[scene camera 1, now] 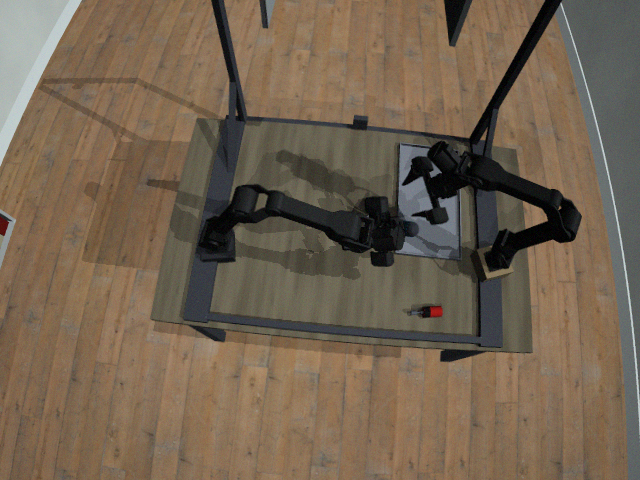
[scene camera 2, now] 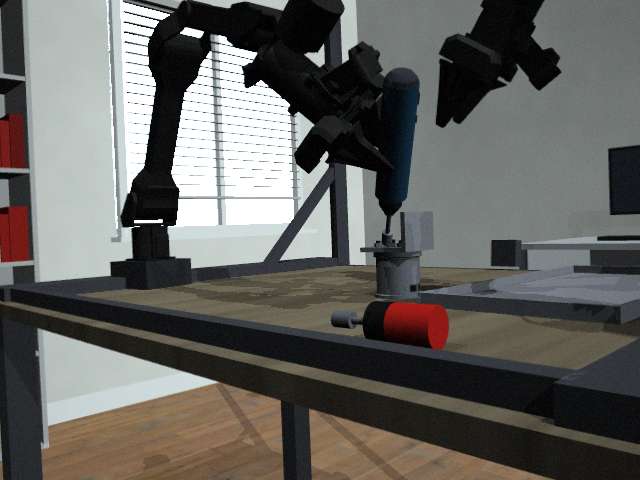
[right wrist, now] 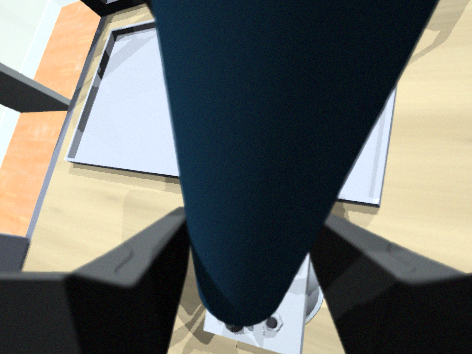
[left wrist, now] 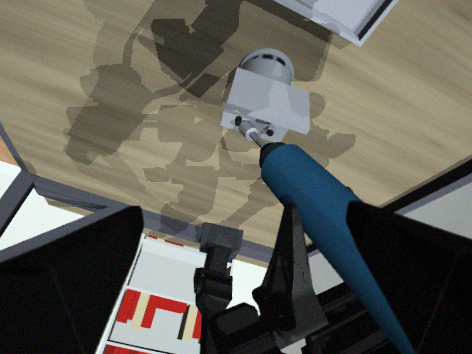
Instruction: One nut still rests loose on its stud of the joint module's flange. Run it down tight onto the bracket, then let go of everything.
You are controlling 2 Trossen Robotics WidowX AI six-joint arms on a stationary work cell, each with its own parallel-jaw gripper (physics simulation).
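Frame: origin at the left arm's base, x right, y up, z back, level; millimetres.
Seen in the pictures: left gripper, fingertip midpoint: [scene camera 1: 407, 200] [scene camera 2: 448, 124] [right wrist: 57, 73] [left wrist: 246, 213]; right gripper, fingertip midpoint: [scene camera 2: 398, 163] [right wrist: 248, 218] [left wrist: 318, 195]; left arm's base, origin of the base link: [scene camera 1: 495, 260]; right arm's base, origin of the base link: [scene camera 1: 216, 243] [scene camera 2: 150, 259] [left wrist: 218, 250].
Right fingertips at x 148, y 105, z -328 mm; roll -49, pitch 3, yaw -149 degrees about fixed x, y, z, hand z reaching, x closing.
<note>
Offsets run from my right fingertips to a thing's top centre. "pt": to the spot under its first point.
The joint module @[dy -95, dx +49, dz -23 mm] [scene camera 2: 397, 276] [left wrist: 270, 65] stands upright on the table, with the grey bracket [scene camera 2: 417, 231] [left wrist: 270, 102] on its flange. Dark stud ends show on the bracket's base, and a seated-looking hex nut @[pt dy -95, dx +34, dz -44 mm] [right wrist: 273, 323] shows around one. My right gripper [scene camera 2: 388, 166] [right wrist: 248, 218] is shut on the blue nut driver [scene camera 1: 411, 228] [scene camera 2: 400, 139] [left wrist: 320, 195] [right wrist: 260, 140], held nearly upright. The driver's socket @[dy -58, dx +51, dz -35 mm] [scene camera 2: 387, 238] [left wrist: 250, 131] is down at the studs; whatever is beneath it is hidden. My left gripper [scene camera 1: 409, 198] [scene camera 2: 449, 122] [left wrist: 246, 213] is open and empty, above and apart from the driver.
A shallow grey tray @[dy -153, dx +126, dz +204 mm] [scene camera 1: 444, 248] [scene camera 2: 516, 302] [right wrist: 125, 168] lies beside the module, beneath the left gripper in scene camera 1. A red-and-black handled driver @[dy -135, dx -243, dz +69 mm] [scene camera 1: 433, 311] [scene camera 2: 413, 324] lies on its side near the front edge. Dark frame rails border the table.
</note>
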